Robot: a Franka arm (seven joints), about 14 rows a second.
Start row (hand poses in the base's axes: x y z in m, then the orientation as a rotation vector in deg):
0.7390 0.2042 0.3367 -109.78 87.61 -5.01
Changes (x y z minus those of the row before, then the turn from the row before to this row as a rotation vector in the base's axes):
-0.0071 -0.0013 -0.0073 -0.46 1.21 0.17
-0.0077 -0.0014 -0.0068 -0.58 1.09 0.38
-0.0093 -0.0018 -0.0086 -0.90 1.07 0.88
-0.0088 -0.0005 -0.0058 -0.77 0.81 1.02
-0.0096 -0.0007 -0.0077 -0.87 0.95 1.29
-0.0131 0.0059 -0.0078 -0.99 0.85 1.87
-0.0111 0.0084 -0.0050 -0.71 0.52 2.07
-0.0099 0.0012 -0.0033 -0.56 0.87 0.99
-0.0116 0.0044 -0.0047 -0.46 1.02 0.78
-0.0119 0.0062 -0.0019 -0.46 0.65 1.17
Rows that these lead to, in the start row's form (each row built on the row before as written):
0.7319 0.2029 0.3294 -110.65 88.34 -4.15
0.7242 0.2015 0.3226 -111.73 88.82 -3.40
0.7149 0.1997 0.3140 -113.43 88.86 -2.70
0.7061 0.1992 0.3082 -115.06 88.55 -2.09
0.6965 0.1985 0.3005 -117.02 88.06 -1.30
0.6834 0.2044 0.2927 -119.47 86.92 -0.47
0.6723 0.2128 0.2877 -121.74 85.25 0.31
0.6624 0.2140 0.2844 -123.18 84.86 1.18
0.6508 0.2184 0.2797 -124.42 84.74 2.22
0.6389 0.2246 0.2778 -125.84 83.98 3.00

